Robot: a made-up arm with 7 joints.
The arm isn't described. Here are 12 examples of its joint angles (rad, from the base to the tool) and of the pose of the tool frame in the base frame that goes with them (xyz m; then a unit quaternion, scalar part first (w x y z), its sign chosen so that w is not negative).
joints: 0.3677 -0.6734 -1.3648 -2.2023 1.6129 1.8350 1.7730
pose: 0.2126 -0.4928 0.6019 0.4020 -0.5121 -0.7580 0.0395
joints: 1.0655 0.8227 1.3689 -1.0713 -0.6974 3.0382 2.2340
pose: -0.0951 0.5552 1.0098 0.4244 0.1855 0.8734 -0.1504
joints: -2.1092 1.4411 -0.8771 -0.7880 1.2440 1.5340 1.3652
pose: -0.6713 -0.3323 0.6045 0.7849 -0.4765 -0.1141 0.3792
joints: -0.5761 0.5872 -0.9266 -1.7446 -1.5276 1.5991 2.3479
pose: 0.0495 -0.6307 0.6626 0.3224 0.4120 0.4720 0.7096
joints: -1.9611 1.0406 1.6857 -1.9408 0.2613 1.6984 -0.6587
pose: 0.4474 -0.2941 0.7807 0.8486 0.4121 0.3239 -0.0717
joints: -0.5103 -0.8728 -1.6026 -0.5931 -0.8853 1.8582 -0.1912
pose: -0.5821 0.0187 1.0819 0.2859 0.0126 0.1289 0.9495
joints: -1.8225 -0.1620 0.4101 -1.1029 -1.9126 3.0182 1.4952
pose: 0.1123 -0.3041 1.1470 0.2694 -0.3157 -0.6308 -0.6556
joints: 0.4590 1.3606 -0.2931 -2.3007 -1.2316 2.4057 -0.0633
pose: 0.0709 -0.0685 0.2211 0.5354 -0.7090 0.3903 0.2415
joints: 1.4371 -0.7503 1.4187 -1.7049 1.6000 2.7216 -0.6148
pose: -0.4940 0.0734 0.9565 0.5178 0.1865 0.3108 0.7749
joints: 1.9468 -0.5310 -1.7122 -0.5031 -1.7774 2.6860 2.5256
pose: 0.2840 -0.1678 1.2163 0.1345 0.8341 -0.3307 -0.4206
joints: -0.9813 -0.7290 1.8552 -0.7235 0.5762 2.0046 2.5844
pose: 0.0076 0.5155 1.1564 0.3745 0.3928 0.5562 -0.6293
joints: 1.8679 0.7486 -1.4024 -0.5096 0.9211 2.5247 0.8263
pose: 0.0629 0.4207 1.2365 0.8153 0.5468 0.1759 -0.0733
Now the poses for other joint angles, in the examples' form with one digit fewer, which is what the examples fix.
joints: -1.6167 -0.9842 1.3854 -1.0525 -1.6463 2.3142 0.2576
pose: 0.421 0.361 0.953 0.222 -0.613 -0.710 -0.267
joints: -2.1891 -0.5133 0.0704 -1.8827 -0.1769 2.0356 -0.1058
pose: -0.260 -0.322 1.111 0.010 -0.060 0.044 -0.997
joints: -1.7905 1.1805 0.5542 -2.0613 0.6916 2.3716 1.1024
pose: 0.090 -0.316 0.226 0.481 -0.435 -0.578 0.495
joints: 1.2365 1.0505 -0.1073 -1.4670 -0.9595 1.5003 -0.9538
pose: 0.229 0.510 0.399 0.357 -0.849 0.050 0.387
